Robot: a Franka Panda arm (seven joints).
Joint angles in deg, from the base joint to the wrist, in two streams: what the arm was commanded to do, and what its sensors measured. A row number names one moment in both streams.
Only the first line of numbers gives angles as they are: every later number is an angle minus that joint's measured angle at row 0.
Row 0, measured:
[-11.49 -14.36 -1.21 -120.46 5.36 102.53 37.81]
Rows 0 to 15, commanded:
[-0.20 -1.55 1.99 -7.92 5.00 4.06 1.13]
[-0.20 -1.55 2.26 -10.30 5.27 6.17 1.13]
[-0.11 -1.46 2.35 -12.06 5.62 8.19 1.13]
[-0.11 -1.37 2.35 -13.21 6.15 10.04 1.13]
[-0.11 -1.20 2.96 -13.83 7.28 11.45 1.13]
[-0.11 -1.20 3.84 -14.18 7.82 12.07 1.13]
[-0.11 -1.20 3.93 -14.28 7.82 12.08 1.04]
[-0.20 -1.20 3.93 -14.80 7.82 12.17 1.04]
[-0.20 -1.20 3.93 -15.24 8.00 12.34 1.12]
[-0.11 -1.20 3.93 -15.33 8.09 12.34 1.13]
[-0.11 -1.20 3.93 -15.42 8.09 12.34 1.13]
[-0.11 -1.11 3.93 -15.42 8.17 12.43 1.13]
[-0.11 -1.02 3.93 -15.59 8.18 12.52 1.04]
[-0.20 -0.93 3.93 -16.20 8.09 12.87 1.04]
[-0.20 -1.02 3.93 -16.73 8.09 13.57 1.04]
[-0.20 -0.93 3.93 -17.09 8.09 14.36 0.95]
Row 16, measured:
[0.12 -0.07 3.30 -14.73 7.03 11.47 0.26]
